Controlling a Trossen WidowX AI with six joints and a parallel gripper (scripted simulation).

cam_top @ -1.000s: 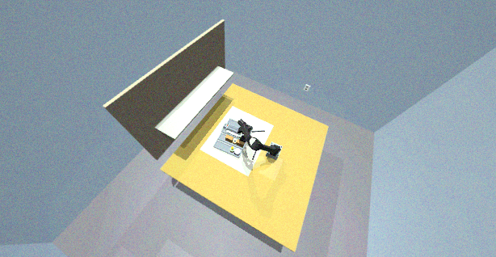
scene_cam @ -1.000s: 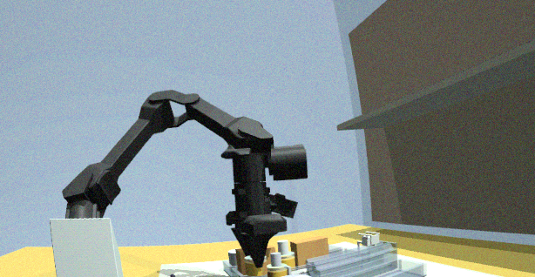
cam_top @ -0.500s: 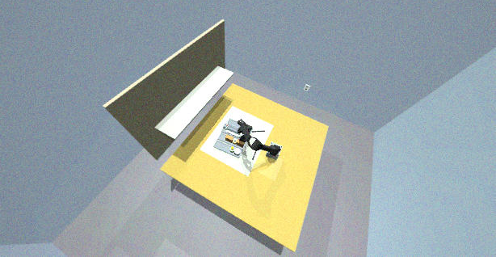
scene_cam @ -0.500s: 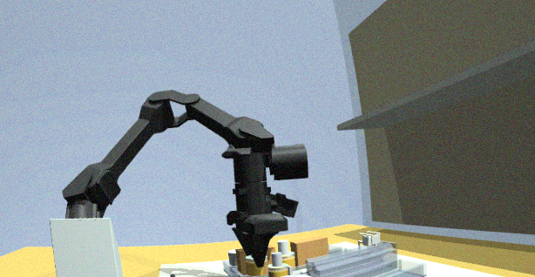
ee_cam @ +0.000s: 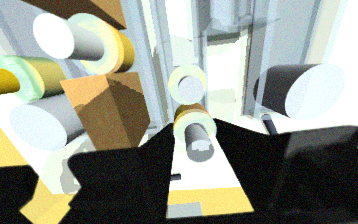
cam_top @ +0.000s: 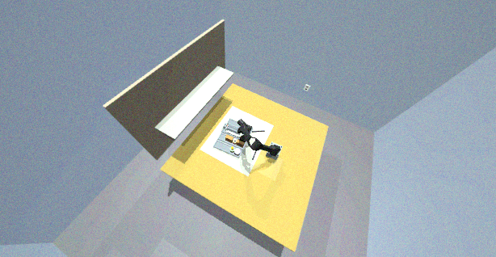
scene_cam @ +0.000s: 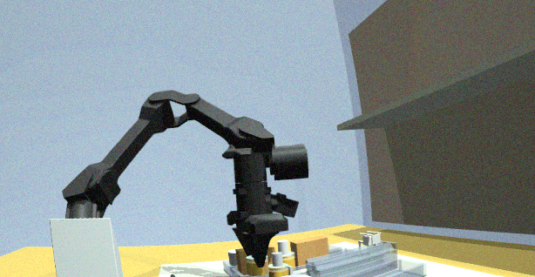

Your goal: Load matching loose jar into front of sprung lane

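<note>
The clear lane rack lies 150 mm ahead of my gripper tip, 30 mm to the right of it and 40 mm below it. Round my gripper tip: shelf 510 mm ahead, 70 mm to the right, 310 mm above.
</note>
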